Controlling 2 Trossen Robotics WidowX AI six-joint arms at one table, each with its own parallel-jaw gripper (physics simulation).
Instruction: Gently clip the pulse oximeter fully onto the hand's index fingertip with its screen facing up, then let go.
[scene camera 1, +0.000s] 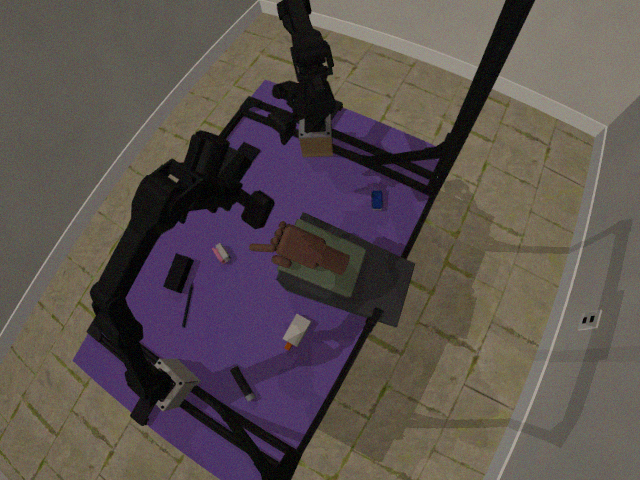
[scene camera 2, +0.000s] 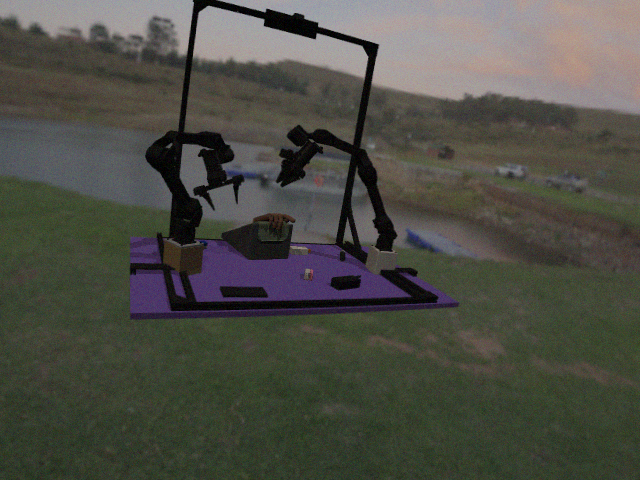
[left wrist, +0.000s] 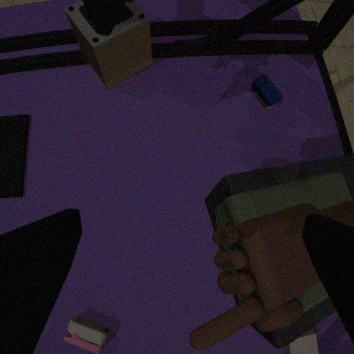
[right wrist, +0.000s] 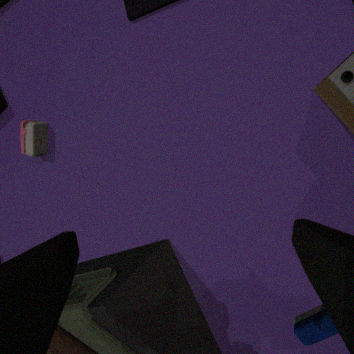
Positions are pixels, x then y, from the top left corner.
Labels:
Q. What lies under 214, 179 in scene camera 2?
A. My right gripper.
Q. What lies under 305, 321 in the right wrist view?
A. A blue block.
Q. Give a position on an index finger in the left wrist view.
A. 250, 309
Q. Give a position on a pulse oximeter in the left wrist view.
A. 79, 328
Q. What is my right gripper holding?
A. Nothing.

